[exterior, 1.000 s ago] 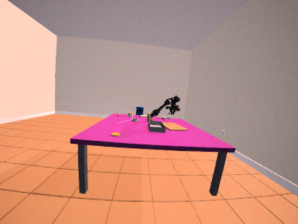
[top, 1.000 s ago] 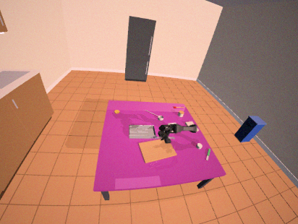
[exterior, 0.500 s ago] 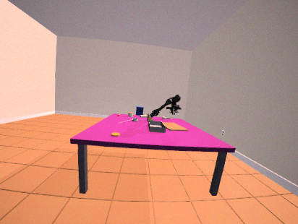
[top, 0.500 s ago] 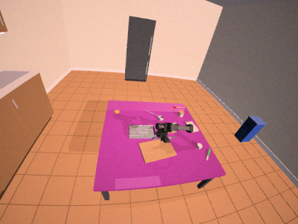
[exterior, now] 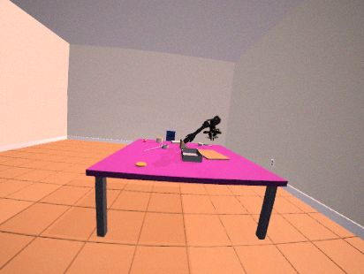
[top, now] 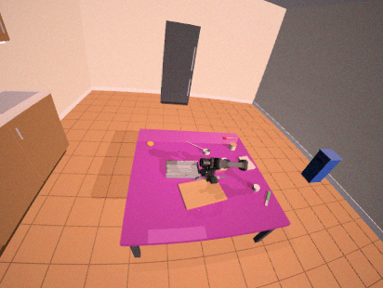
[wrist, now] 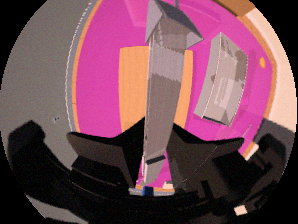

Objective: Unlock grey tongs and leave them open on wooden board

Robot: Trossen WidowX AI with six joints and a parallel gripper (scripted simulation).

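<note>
My gripper tip is 150 mm above the wooden board. The rest, counted from my gripper tip: white roll: 520 mm behind, 140 mm below, 20 mm to the left; grey roasting tin: 240 mm to the right, 130 mm below, 130 mm ahead; tan cup: 570 mm to the right, 520 mm behind, 120 mm below.
</note>
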